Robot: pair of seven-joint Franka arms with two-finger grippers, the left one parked.
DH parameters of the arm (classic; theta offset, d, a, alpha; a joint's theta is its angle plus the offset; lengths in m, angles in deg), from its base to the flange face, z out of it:
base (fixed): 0 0 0 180
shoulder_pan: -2.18 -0.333 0 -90
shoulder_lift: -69.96 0 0 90
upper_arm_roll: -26.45 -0.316 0.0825 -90
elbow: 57.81 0 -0.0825 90
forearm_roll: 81.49 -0.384 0 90
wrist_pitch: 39.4 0 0.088 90
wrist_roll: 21.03 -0.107 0 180
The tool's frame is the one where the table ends.
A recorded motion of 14 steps. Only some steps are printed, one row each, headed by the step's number.
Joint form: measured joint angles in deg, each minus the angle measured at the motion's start. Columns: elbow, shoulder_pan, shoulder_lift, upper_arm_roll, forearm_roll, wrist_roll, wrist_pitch.
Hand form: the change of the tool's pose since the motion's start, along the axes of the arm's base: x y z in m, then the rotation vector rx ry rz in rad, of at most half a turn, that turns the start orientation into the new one. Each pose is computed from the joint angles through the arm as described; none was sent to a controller.
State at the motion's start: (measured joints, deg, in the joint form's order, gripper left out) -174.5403 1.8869 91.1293 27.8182 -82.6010 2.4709 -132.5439
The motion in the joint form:
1: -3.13 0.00 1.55 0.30 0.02 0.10 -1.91
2: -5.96 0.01 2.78 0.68 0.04 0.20 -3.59
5: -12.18 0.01 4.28 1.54 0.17 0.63 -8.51
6: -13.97 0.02 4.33 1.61 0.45 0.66 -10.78
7: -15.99 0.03 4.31 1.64 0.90 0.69 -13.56
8: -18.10 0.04 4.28 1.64 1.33 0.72 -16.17
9: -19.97 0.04 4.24 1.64 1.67 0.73 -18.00
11: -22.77 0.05 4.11 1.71 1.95 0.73 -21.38
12: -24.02 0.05 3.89 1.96 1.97 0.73 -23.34
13: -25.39 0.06 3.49 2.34 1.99 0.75 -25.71
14: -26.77 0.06 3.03 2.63 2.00 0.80 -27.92
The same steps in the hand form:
1: -0.0071 -0.0025 -0.0114 0.0022 -0.0058 -0.0035
2: -0.0131 -0.0056 -0.0234 0.0050 -0.0072 -0.0083
5: -0.0208 -0.0122 -0.0570 0.0099 -0.0108 -0.0150
6: -0.0206 -0.0131 -0.0682 0.0053 -0.0199 -0.0152
7: -0.0201 -0.0138 -0.0811 -0.0025 -0.0326 -0.0137
8: -0.0206 -0.0141 -0.0949 -0.0099 -0.0406 -0.0111
9: -0.0224 -0.0141 -0.1080 -0.0154 -0.0391 -0.0085
11: -0.0246 -0.0145 -0.1269 -0.0194 -0.0468 -0.0074
12: -0.0248 -0.0161 -0.1358 -0.0183 -0.0553 -0.0112
13: -0.0246 -0.0187 -0.1462 -0.0166 -0.0657 -0.0169
14: -0.0250 -0.0204 -0.1573 -0.0153 -0.0721 -0.0205

